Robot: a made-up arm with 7 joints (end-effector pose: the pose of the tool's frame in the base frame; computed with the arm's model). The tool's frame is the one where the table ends. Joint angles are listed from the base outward.
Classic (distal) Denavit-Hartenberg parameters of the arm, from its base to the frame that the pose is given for. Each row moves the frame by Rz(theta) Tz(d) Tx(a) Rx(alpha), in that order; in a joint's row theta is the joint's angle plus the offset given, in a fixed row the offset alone. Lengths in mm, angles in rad.
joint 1: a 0, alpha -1.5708, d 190, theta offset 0
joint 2: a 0, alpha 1.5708, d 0, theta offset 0
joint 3: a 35, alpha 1.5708, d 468, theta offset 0
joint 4: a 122, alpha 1.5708, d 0, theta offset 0
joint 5: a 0, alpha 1.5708, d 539, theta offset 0
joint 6: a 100, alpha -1.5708, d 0, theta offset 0
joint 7: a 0, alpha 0, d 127, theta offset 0
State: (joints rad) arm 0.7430 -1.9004 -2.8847 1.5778 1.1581 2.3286 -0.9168
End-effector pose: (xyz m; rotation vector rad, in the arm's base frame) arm -0.0562 -0.4381 -0.4573 0.0819 0.5176 -1.2675
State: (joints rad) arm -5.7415 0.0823 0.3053 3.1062 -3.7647 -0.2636 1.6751
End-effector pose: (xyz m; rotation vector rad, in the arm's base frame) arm 0.1613 0.0271 1.2849 0.2460 0.3586 1.8682
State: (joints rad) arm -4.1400 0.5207 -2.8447 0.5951 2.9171 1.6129 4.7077
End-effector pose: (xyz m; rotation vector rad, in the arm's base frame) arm 0.4121 -0.2655 0.5421 -0.6345 0.3124 -2.2133
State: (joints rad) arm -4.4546 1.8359 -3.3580 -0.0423 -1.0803 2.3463 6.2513
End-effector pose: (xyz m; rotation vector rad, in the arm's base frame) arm -0.1345 -0.0829 0.2308 1.6887 -1.9702 -1.2225
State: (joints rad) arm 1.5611 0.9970 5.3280 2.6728 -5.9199 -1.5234 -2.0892
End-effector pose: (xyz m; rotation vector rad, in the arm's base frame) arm 0.0491 0.8039 0.7432 -0.4994 -0.2945 2.1041
